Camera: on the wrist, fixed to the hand. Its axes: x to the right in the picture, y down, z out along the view.
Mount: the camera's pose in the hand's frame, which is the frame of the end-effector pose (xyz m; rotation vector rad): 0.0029 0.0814 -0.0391 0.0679 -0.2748 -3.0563
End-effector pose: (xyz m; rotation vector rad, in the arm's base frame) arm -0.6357 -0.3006 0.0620 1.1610 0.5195 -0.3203
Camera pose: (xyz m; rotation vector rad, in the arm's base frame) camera -0.6015 -0.2339 0.1125 0.6368 -1.3862 2.4914
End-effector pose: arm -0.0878 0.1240 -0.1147 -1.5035 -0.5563 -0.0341
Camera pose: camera -0.0434 0.0954 -0.1880 0.7458 -2.3274 -1.9660
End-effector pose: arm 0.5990 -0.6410 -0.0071 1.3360 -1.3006 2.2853
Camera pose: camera 0.5292 -0.6604 -0.0610 1.1579 0.9748 -0.2171
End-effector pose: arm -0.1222 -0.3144 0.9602 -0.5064 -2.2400 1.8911
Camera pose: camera -0.0995 -0.2659 0.8874 1.8756 -0.4444 -0.0662
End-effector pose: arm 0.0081 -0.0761 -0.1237 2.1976 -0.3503 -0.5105
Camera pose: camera 0.0230 -0.1011 -0.0382 -0.4467 -2.2804 1.3743
